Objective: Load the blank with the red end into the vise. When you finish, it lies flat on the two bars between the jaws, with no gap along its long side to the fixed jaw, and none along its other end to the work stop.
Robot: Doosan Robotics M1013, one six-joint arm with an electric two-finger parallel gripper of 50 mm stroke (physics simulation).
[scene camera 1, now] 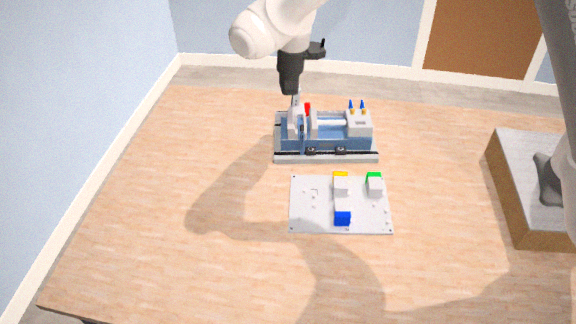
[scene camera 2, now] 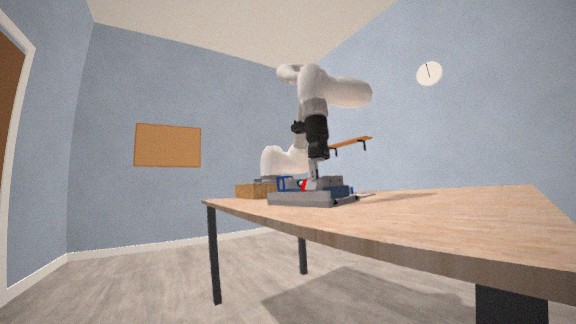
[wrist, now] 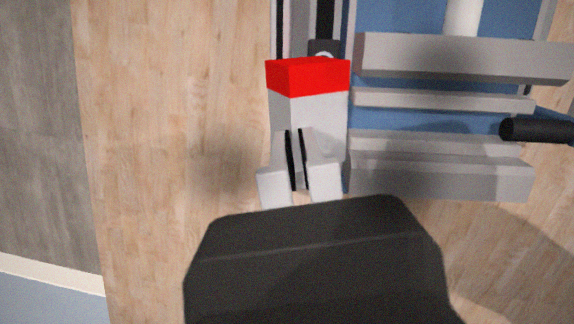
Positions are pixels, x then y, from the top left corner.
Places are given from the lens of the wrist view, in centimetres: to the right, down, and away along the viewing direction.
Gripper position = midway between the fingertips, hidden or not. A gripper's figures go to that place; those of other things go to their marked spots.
my gripper (wrist: 295, 147): 0, -1, 17
blank with red end (wrist: 312, 91): 1, -4, 16
fixed jaw (wrist: 405, 175): 6, 1, 16
